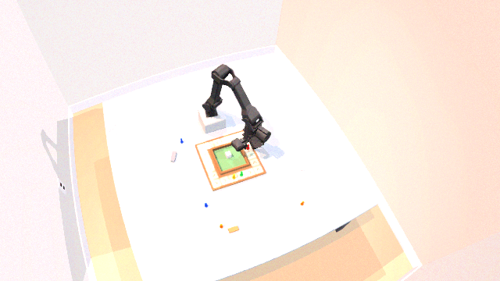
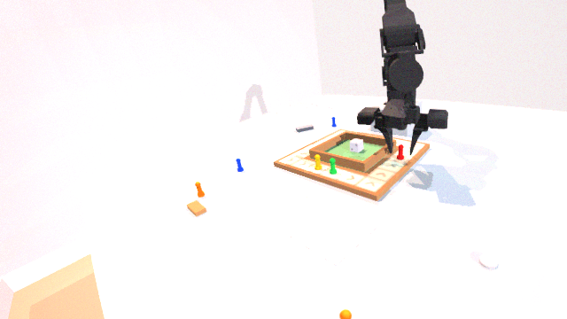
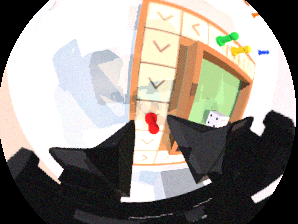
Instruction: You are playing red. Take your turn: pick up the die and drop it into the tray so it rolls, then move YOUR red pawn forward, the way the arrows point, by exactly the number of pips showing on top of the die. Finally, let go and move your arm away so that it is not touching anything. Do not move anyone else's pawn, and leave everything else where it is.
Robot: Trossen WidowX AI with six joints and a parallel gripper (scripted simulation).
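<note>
The die lies 110 mm to the right of my gripper tip and 20 mm ahead of it. Also, from my gripper tip: tray: 110 mm to the right, 40 mm ahead, 20 mm below; then green pawn: 140 mm ahead, 80 mm to the right; then red pawn: right at my gripper tip.
</note>
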